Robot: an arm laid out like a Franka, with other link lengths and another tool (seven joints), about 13 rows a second.
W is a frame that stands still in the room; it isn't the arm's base.
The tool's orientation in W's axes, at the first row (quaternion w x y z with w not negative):
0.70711, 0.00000, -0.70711, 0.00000
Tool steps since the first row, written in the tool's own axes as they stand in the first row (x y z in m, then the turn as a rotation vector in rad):
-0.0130, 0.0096, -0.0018, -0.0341, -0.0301, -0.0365
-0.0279, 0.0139, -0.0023, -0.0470, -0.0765, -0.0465
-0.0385, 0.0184, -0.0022, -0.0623, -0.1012, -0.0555
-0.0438, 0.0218, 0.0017, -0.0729, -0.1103, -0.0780
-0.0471, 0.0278, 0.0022, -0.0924, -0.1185, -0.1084
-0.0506, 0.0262, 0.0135, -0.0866, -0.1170, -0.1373
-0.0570, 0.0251, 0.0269, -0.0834, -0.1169, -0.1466
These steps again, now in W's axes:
0.0018, 0.0096, -0.0130, 0.0365, -0.0301, -0.0341
0.0023, 0.0139, -0.0279, 0.0465, -0.0765, -0.0470
0.0022, 0.0184, -0.0385, 0.0555, -0.1012, -0.0623
-0.0017, 0.0218, -0.0438, 0.0780, -0.1103, -0.0729
-0.0022, 0.0278, -0.0471, 0.1084, -0.1185, -0.0924
-0.0135, 0.0262, -0.0506, 0.1373, -0.1170, -0.0866
-0.0269, 0.0251, -0.0570, 0.1466, -0.1169, -0.0834

